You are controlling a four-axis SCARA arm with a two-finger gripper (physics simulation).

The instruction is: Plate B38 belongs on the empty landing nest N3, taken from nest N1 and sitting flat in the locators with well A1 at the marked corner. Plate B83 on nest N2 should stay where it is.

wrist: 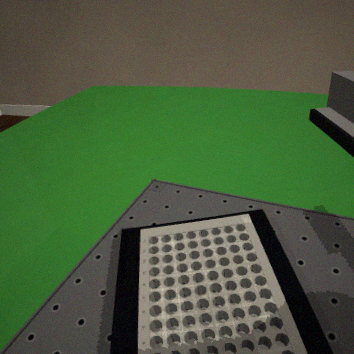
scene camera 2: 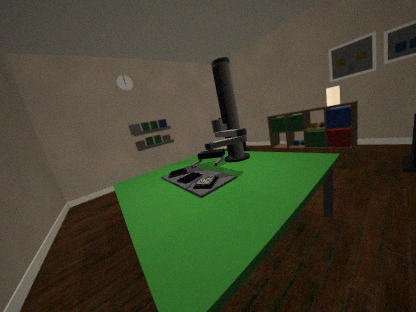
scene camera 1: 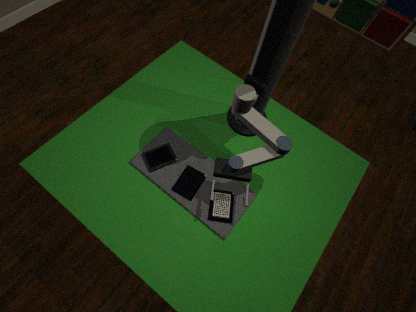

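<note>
A white multi-well plate (scene camera 1: 222, 204) (scene camera 2: 205, 181) (wrist: 205, 280) lies in a black nest (scene camera 1: 213, 219) (wrist: 126, 290) at one end of the grey board (scene camera 1: 225, 234) (scene camera 2: 202, 194) (wrist: 55, 320). My gripper (scene camera 1: 229, 202) (scene camera 2: 205, 165) is open and empty, above the board near this plate, its fingers spread wider than the plate; part of one finger shows at the right of the wrist view. A flat black shape (scene camera 1: 189, 182) (scene camera 2: 190, 178) is at the middle position. A black, rimmed nest (scene camera 1: 159, 156) (scene camera 2: 178, 173) is at the far end; its dark inside is hard to read. Nest and plate labels and the A1 mark are unreadable.
The board lies on a green table top (scene camera 1: 100, 165) (scene camera 2: 210, 225) (wrist: 90, 155). The arm's dark column (scene camera 1: 282, 45) (scene camera 2: 227, 95) stands behind the board. A shelf unit with coloured bins (scene camera 2: 354, 125) stands by the back wall, beyond the table. Arm shadows fall across the board.
</note>
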